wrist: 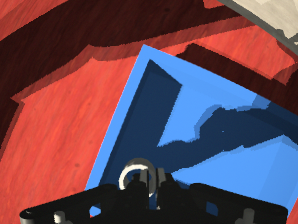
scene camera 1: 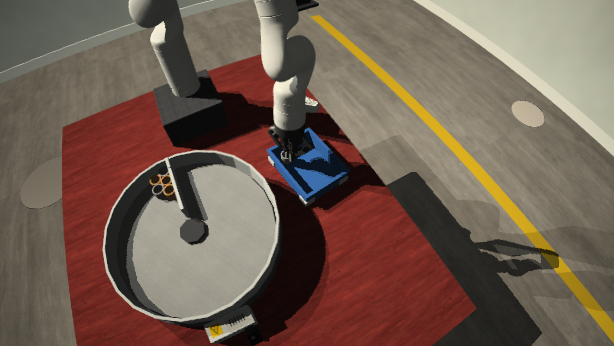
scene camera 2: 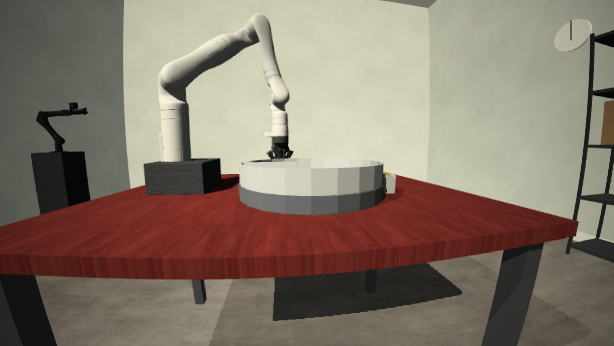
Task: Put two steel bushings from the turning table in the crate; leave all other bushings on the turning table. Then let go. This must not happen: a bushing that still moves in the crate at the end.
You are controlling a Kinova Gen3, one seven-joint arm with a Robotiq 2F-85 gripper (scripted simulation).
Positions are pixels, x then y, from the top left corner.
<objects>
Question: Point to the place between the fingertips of my gripper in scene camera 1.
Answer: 290,158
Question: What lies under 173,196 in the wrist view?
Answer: My gripper.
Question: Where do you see a blue crate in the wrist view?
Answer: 201,127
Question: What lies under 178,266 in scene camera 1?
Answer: A turning table.
</objects>
